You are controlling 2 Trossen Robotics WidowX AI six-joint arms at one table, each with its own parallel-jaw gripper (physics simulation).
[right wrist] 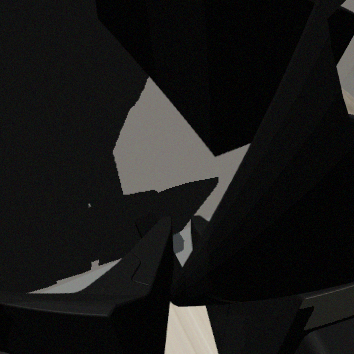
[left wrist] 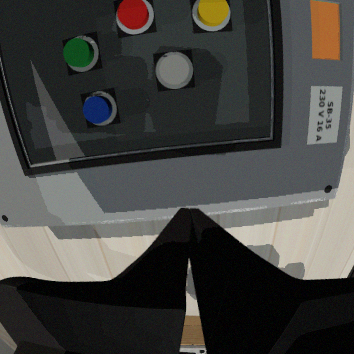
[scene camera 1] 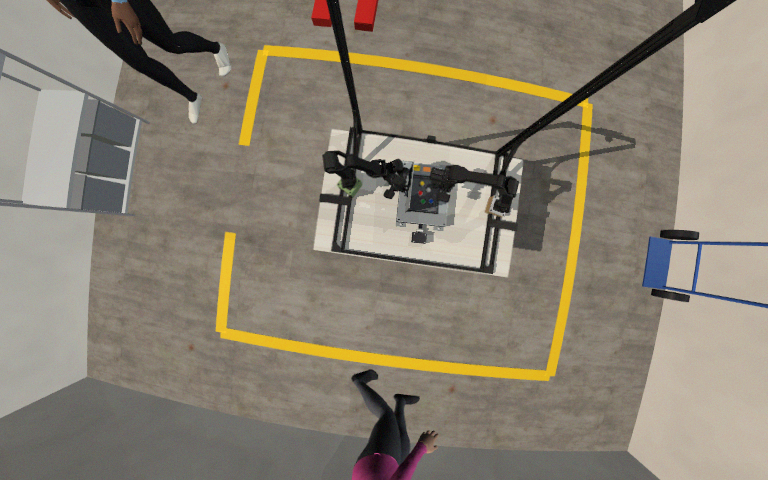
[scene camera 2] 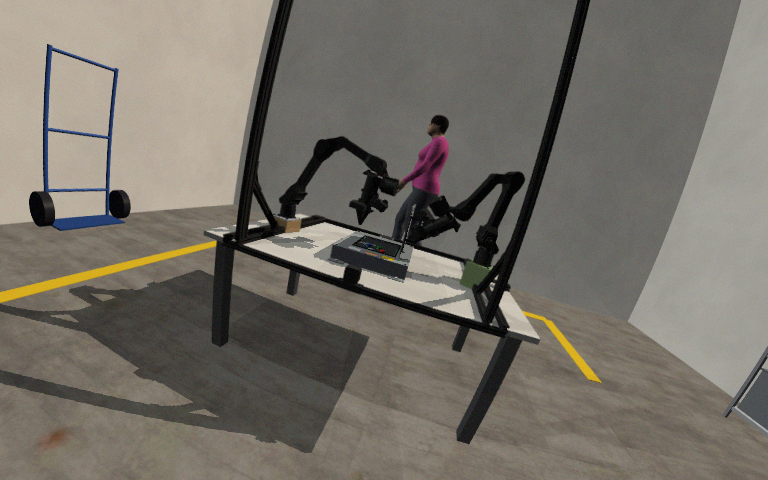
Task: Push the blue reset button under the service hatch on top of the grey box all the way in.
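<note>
The grey box [scene camera 1: 449, 214] [scene camera 2: 368, 262] [left wrist: 211, 186] lies in the middle of the table. Its service hatch stands open and the dark button panel shows. The blue reset button [scene camera 1: 431, 200] [left wrist: 97, 109] sits at the panel's near-left corner in the left wrist view, beside green [left wrist: 78, 53], red [left wrist: 133, 14], white [left wrist: 173, 69] and yellow [left wrist: 212, 12] buttons. My left gripper [scene camera 1: 445, 192] [scene camera 2: 359, 219] [left wrist: 187, 216] is shut and empty, above the box's edge, clear of the blue button. My right gripper [scene camera 1: 405, 183] [scene camera 2: 411, 235] [right wrist: 180, 224] is shut on the hatch handle [right wrist: 178, 242], holding the hatch up.
The white table [scene camera 1: 373, 238] [scene camera 2: 430, 281] has a black frame with tall posts [scene camera 2: 255, 129]. An orange label [left wrist: 325, 29] and a white rating label [left wrist: 324, 115] are on the box. A person in pink [scene camera 2: 430, 167] [scene camera 1: 387, 443] walks nearby; another person's legs [scene camera 1: 173, 43] show far off.
</note>
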